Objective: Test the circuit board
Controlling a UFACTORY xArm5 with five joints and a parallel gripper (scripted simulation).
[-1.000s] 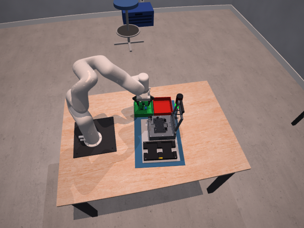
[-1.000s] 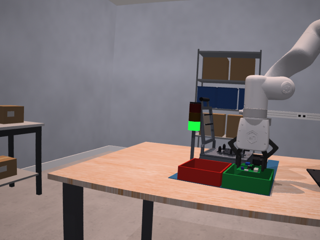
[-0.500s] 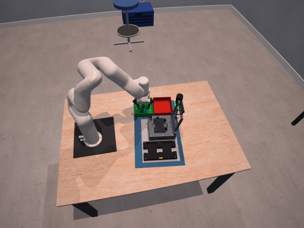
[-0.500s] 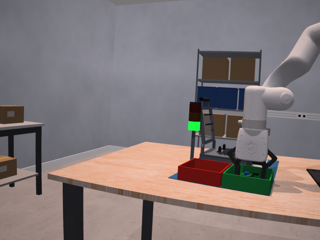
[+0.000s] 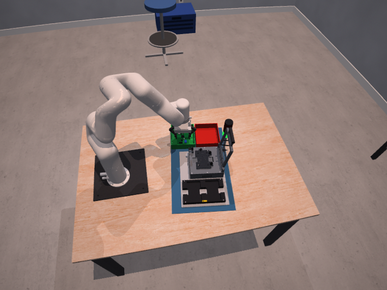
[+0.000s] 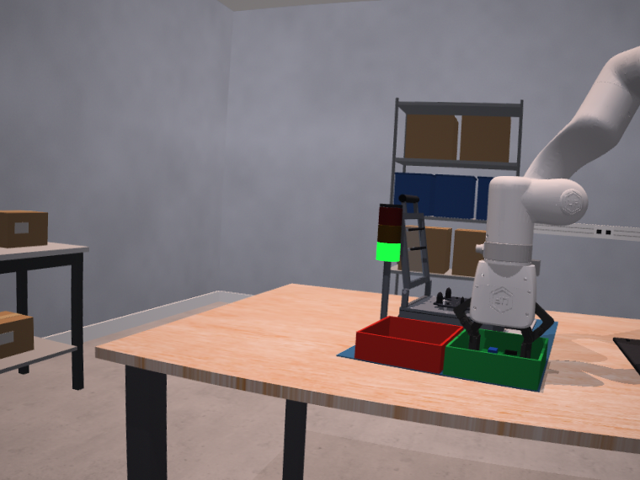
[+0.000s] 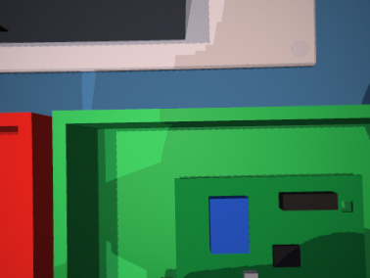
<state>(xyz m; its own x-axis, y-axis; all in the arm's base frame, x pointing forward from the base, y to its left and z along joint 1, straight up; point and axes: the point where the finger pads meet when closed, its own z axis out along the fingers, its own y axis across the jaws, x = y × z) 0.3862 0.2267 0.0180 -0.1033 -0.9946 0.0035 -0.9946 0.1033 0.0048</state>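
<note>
Now: hand 1 cm above the green bin. Also, from my hand: red bin: 15 cm ahead, 1 cm to the right, 1 cm below; then lid: 20 cm ahead, 22 cm to the right, 16 cm above; then green circuit board: 1 cm below.
</note>
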